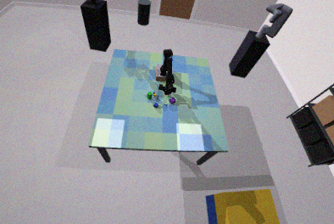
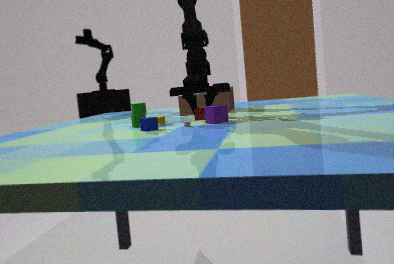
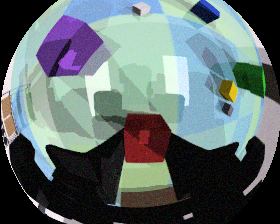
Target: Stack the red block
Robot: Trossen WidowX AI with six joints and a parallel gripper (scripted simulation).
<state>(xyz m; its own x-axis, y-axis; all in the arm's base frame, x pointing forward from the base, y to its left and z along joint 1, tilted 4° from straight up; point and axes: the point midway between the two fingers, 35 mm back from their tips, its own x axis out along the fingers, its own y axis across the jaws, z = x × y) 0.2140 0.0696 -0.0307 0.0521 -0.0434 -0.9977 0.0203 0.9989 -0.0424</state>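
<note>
Now: the small yellow block 120 mm to the right of my gripper tip and 60 mm ahead of it. Also, from my gripper tip: blue block 190 mm ahead, 90 mm to the right, 10 mm above; purple block 100 mm ahead, 80 mm to the left, 20 mm above; red block 10 mm above.
</note>
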